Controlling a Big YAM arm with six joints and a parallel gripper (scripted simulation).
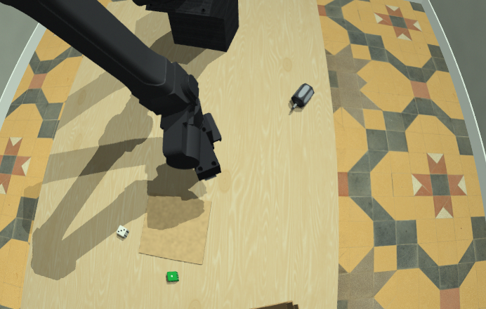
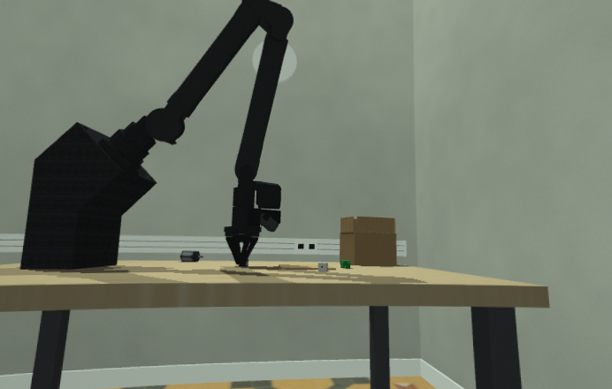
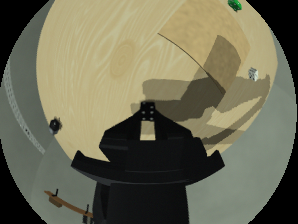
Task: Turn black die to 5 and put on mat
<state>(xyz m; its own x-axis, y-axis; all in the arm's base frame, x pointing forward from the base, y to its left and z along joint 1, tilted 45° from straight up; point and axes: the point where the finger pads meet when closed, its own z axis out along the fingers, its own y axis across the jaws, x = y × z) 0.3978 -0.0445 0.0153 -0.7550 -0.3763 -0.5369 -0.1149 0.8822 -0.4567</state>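
Right now my hand is 15 cm short of the mat, 9 cm to the left of it and 1 cm above it. Also, from my hand: white die (20 cm to the right, 14 cm ahead); then black die (1 cm ahead); then green die (25 cm ahead, 11 cm to the right).
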